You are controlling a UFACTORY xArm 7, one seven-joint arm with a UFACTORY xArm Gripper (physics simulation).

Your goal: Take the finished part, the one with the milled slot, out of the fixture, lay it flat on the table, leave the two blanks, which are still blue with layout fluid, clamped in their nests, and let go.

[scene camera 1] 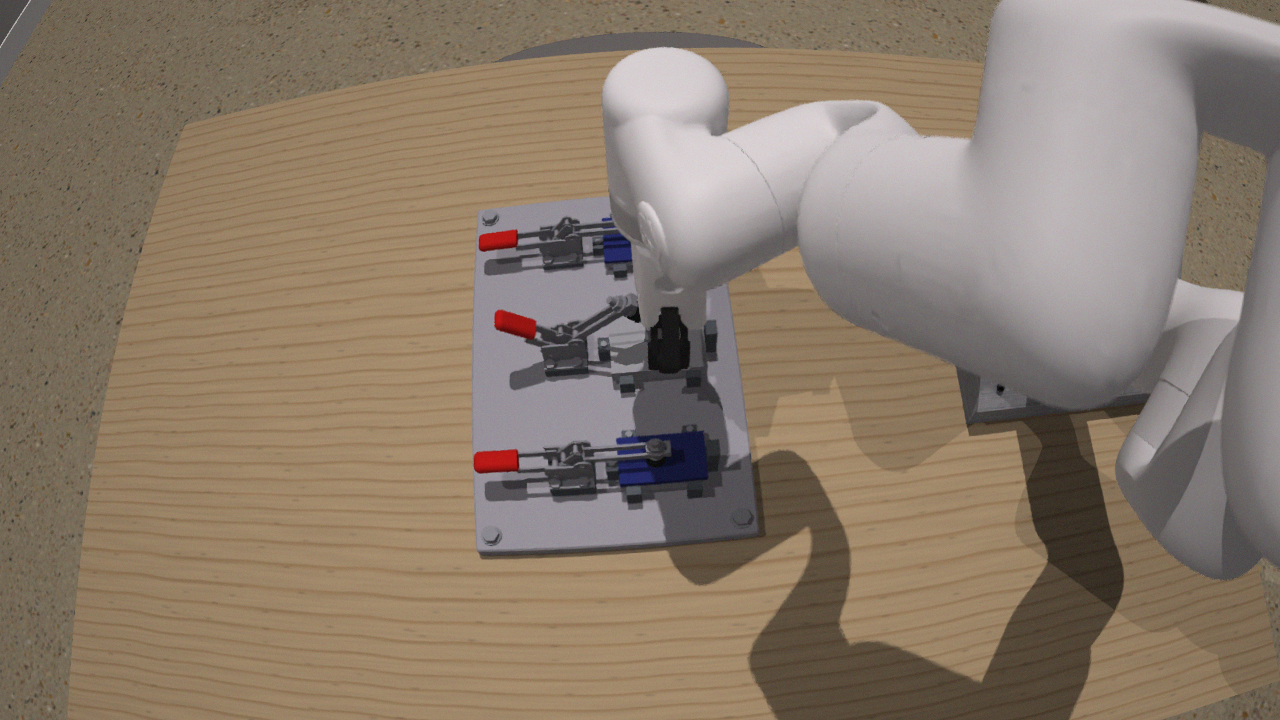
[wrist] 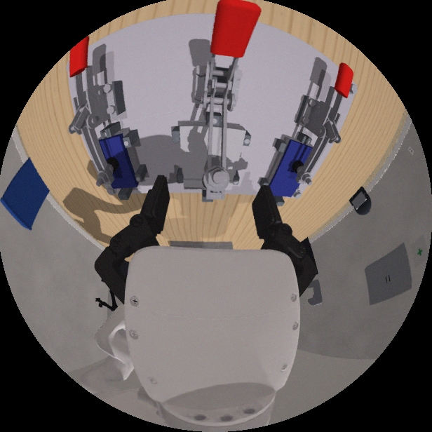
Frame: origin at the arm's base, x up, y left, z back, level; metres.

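Seen in the pictures: gripper, fingertip midpoint: point(scene camera 1: 665, 314).
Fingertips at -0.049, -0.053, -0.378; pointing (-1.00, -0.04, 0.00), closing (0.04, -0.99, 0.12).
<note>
A point is followed by its place in that frame, as x, y, z.
The finished part point(scene camera 1: 629, 360) {-0.081, -0.033, -0.412} point(wrist: 235, 144), a bare silvery block, sits in the middle nest; its slot is hard to make out. The middle toggle clamp point(scene camera 1: 563, 349) {-0.070, -0.047, -0.465} point(wrist: 218, 92) has its arm raised, and the arm passes over the part in the wrist view. One blue blank point(scene camera 1: 684, 461) {-0.076, 0.065, -0.383} point(wrist: 126, 169) is clamped in the lower nest of the scene view. The other blue blank point(scene camera 1: 616, 248) {-0.086, -0.151, -0.407} point(wrist: 286, 175) is clamped in the upper nest, partly hidden by the arm. My gripper point(scene camera 1: 668, 365) point(wrist: 213, 189) is open and empty, fingers wide apart, over the middle nest.
The grey fixture plate point(scene camera 1: 528, 402) {-0.102, -0.019, -0.503} point(wrist: 150, 75) lies on the wooden table point(scene camera 1: 295, 402) {-0.117, -0.062, -0.746}. Red clamp handles point(scene camera 1: 495, 461) {-0.056, 0.050, -0.531} point(scene camera 1: 498, 240) {-0.066, -0.168, -0.513} point(scene camera 1: 514, 324) {-0.032, -0.057, -0.501} stand along its left side in the scene view. A dark-edged tray point(scene camera 1: 971, 402) {-0.093, 0.057, -0.107} shows at the right, largely behind the arm.
</note>
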